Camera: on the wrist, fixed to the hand. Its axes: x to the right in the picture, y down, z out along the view.
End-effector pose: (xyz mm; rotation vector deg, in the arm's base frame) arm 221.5 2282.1 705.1 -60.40 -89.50 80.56
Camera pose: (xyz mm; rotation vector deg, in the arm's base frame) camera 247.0 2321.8 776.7 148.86 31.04 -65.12
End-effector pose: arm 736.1 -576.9 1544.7 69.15 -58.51 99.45
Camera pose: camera 774.8 -506.3 1574.3 34.21 123.24 -122.77
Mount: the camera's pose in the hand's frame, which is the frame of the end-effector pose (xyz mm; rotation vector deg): 28.9 -67.2 -44.7 -33.77 23.64 89.89
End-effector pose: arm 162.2 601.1 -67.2 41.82 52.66 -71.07
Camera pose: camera 90.3 613.7 -112.1 51.16 36.99 31.97
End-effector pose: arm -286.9 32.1 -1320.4 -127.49 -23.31 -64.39
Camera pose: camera -332.0 55.2 -1251.3 -99.39 98.11 -39.35
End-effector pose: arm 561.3 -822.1 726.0 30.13 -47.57 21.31
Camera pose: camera 640.0 -847.8 703.6 -49.24 -42.90 87.92
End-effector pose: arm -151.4 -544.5 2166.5 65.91 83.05 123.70
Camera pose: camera -215.4 -524.8 2113.0 -62.53 16.79 -114.59
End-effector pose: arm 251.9 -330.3 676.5 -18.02 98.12 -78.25
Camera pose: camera 180.2 -344.7 721.2 52.24 104.98 14.74
